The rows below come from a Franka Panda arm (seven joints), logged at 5 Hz.
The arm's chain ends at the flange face. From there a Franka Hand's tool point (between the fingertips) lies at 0.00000 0.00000 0.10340 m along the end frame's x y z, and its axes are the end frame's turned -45 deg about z.
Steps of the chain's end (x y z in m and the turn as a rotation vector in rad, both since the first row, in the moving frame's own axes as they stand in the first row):
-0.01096, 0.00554, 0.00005, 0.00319, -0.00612, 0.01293
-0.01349, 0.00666, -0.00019, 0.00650, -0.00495, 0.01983
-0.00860, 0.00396, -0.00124, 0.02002, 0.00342, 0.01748
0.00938, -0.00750, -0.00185, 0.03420, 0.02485, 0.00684
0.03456, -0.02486, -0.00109, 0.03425, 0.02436, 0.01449
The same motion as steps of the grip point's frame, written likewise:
-0.01188, -0.00451, 0.00005, 0.00658, -0.00207, 0.01293
-0.01413, -0.00567, -0.00019, 0.00810, 0.00110, 0.01983
-0.00716, -0.00448, -0.00126, 0.01174, 0.01657, 0.01748
0.01625, 0.00066, -0.00194, 0.00661, 0.04175, 0.00684
0.04631, 0.00617, -0.00118, 0.00699, 0.04144, 0.01449

